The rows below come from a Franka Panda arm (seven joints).
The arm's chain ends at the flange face. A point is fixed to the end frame.
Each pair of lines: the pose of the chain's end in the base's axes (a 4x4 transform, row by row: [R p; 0 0 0 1], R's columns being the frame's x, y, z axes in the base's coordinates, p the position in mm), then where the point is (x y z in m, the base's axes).
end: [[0.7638 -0.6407 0.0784 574.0], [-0.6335 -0.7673 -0.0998 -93.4], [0.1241 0.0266 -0.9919 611.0], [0 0 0 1]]
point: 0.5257 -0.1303 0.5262
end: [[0.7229 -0.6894 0.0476 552.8], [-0.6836 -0.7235 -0.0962 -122.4], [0.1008 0.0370 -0.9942 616.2], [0 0 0 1]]
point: 0.5002 -0.1553 0.5324
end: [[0.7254 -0.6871 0.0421 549.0], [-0.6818 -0.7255 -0.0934 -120.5], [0.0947 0.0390 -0.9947 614.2], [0 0 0 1]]
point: 0.4960 -0.1533 0.5306
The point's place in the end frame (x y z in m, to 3 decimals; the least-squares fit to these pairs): -0.024 0.057 0.084
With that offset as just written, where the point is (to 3 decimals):
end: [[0.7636 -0.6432 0.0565 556.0], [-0.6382 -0.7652 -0.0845 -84.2], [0.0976 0.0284 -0.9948 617.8], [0 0 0 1]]
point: 0.506 -0.120 0.534
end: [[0.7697 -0.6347 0.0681 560.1], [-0.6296 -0.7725 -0.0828 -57.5], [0.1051 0.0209 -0.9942 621.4], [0 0 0 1]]
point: 0.511 -0.093 0.537
